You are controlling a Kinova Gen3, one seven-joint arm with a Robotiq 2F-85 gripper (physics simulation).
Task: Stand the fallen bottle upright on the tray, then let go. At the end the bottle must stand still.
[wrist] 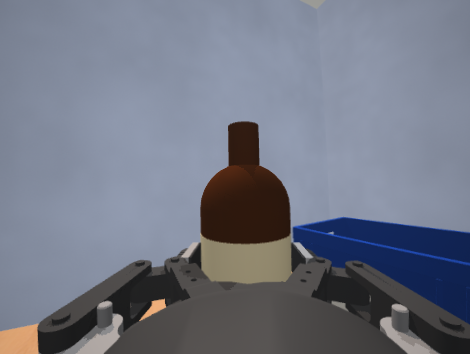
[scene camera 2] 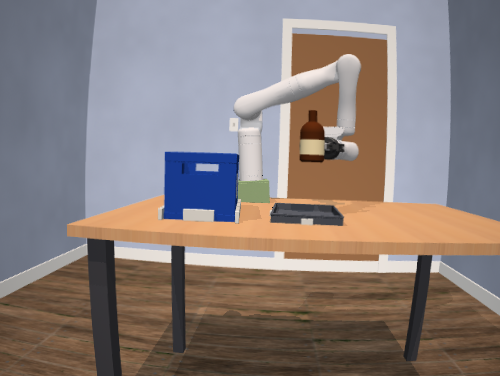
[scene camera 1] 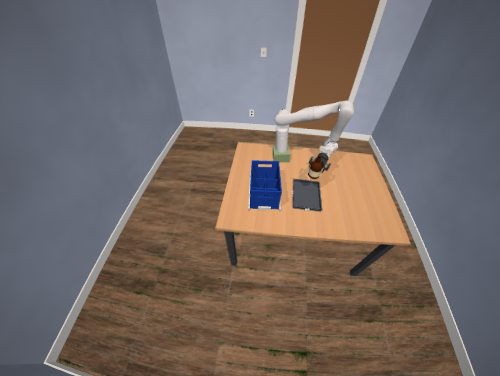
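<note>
The brown bottle with a cream label is upright in the air, neck up, well above the height of the tray. My gripper is shut on the bottle around its label, with one finger on each side. In the scene camera 2 view the gripper is partly hidden behind the bottle. The dark grey tray lies flat on the table. In the scene camera 1 view the bottle shows beyond the tray's far edge, on the robot's side. The tray does not show in the wrist view.
A tall blue crate with compartments stands left of the tray in the scene views, with pale strips around its foot. The green robot base block is at the back of the wooden table.
</note>
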